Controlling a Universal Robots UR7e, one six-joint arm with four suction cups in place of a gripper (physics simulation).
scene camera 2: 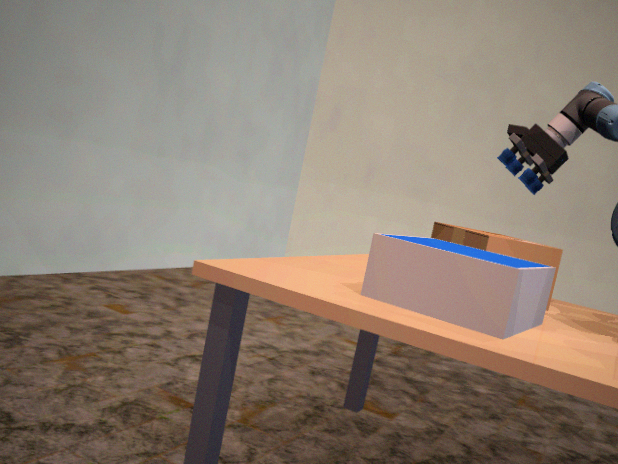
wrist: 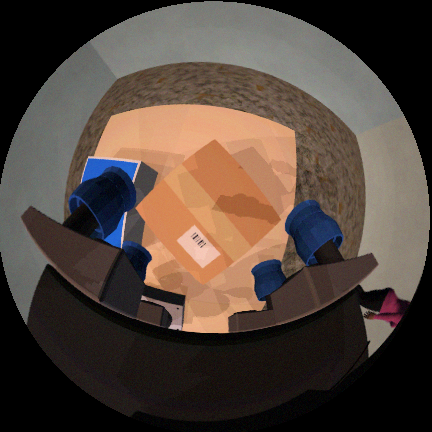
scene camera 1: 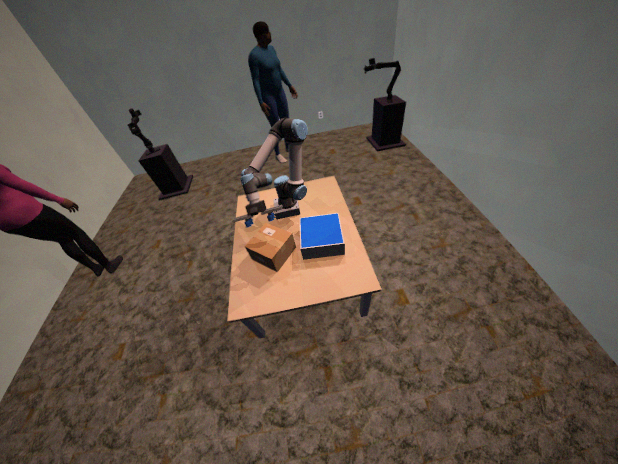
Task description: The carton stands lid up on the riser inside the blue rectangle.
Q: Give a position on my suction head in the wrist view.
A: At 110, 194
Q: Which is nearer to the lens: the brown cardboard carton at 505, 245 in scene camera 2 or the grey riser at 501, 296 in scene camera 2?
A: The grey riser.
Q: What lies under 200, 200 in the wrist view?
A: A brown cardboard carton.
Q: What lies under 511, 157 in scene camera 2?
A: My suction head.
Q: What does my suction head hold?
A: Nothing.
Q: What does the brown cardboard carton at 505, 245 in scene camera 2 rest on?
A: The table.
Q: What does the grey riser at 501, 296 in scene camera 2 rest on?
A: The table.
